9 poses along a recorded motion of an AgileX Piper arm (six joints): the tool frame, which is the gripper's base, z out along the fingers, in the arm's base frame.
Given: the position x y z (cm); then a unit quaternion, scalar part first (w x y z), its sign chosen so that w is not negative.
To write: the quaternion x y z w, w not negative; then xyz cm. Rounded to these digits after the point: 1 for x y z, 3 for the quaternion.
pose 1, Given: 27.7, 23.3, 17.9, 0.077, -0.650, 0.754, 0.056
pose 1, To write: -0.650, 0.754, 0.056, 0.077, 27.7, 23.3, 17.9
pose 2, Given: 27.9, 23.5, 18.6, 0.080, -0.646, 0.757, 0.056
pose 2, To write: -0.646, 0.757, 0.056, 0.080, 27.9, 23.5, 18.6
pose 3, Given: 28.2, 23.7, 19.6, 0.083, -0.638, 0.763, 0.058
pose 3, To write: -0.638, 0.763, 0.058, 0.083, 28.2, 23.7, 19.6
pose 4, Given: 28.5, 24.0, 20.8, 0.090, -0.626, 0.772, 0.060
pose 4, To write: -0.626, 0.772, 0.060, 0.090, 28.5, 24.0, 20.8
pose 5, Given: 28.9, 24.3, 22.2, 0.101, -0.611, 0.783, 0.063
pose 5, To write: -0.611, 0.783, 0.063, 0.101, 28.9, 24.3, 22.2
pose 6, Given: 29.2, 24.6, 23.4, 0.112, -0.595, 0.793, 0.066
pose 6, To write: -0.595, 0.793, 0.066, 0.112, 29.2, 24.6, 23.4
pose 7, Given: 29.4, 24.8, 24.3, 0.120, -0.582, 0.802, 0.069
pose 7, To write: -0.582, 0.802, 0.069, 0.120, 29.4, 24.8, 24.3
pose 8, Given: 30.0, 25.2, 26.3, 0.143, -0.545, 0.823, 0.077
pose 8, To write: -0.545, 0.823, 0.077, 0.143, 30.0, 25.2, 26.3
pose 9, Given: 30.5, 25.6, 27.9, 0.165, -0.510, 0.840, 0.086
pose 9, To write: -0.510, 0.840, 0.086, 0.165, 30.5, 25.6, 27.9
